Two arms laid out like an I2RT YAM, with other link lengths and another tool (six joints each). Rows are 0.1 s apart.
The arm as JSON. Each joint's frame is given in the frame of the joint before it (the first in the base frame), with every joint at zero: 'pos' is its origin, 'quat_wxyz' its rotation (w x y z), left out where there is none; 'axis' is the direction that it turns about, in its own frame. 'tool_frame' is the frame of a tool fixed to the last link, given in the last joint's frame.
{
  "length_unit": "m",
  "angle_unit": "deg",
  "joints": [
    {
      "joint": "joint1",
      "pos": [
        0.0,
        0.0,
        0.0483
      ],
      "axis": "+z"
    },
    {
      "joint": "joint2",
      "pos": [
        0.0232,
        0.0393,
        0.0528
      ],
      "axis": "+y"
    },
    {
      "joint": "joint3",
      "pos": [
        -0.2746,
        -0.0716,
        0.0
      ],
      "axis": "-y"
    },
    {
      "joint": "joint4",
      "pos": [
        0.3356,
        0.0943,
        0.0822
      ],
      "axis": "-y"
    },
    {
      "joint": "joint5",
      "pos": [
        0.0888,
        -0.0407,
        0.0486
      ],
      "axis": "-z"
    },
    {
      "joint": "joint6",
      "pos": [
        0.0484,
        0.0,
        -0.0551
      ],
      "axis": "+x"
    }
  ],
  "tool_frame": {
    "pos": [
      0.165,
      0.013,
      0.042
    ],
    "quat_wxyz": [
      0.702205,
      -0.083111,
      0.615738,
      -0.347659
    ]
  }
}
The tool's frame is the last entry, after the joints.
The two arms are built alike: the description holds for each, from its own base.
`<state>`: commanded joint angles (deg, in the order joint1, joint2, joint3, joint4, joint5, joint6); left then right.
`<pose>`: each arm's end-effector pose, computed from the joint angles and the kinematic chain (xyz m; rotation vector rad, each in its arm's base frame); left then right.
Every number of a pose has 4 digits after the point. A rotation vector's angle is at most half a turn.
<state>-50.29 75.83 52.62 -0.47 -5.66 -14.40 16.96 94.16 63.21 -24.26 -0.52 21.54</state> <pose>0.4227 -0.4068 0.2189 0.1177 1.8964 -1.4101 0.5454 0.1872 0.0460 -0.5126 2.3424 -0.4428</pose>
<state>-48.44 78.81 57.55 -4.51 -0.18 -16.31 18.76 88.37 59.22 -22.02 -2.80 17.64</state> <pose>0.4311 -0.4165 0.2212 0.0950 1.9515 -1.4787 0.5268 0.2121 0.0722 -0.6056 2.2348 -0.3873</pose>
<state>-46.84 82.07 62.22 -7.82 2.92 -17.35 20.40 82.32 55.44 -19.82 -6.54 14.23</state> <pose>0.4439 -0.4217 0.2220 0.0677 1.9941 -1.5055 0.5048 0.2388 0.1017 -0.6866 2.1199 -0.3036</pose>
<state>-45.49 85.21 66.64 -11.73 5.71 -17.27 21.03 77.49 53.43 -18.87 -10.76 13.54</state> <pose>0.4536 -0.4260 0.2183 0.0593 2.0502 -1.5153 0.4879 0.2560 0.1319 -0.7089 2.0457 -0.2095</pose>
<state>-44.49 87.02 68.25 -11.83 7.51 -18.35 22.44 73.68 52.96 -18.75 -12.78 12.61</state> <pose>0.4622 -0.4277 0.2158 0.0317 2.0585 -1.5421 0.4729 0.2731 0.1634 -0.7362 1.9678 -0.1567</pose>
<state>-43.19 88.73 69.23 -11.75 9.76 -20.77 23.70 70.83 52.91 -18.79 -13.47 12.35</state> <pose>0.4711 -0.4261 0.2076 -0.0297 2.0730 -1.5807 0.4615 0.2841 0.1887 -0.7452 1.9115 -0.1284</pose>
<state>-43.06 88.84 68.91 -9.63 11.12 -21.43 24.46 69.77 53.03 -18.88 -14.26 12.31</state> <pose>0.4716 -0.4310 0.2130 -0.0251 2.0456 -1.6224 0.4545 0.2919 0.1995 -0.7559 1.8870 -0.1039</pose>
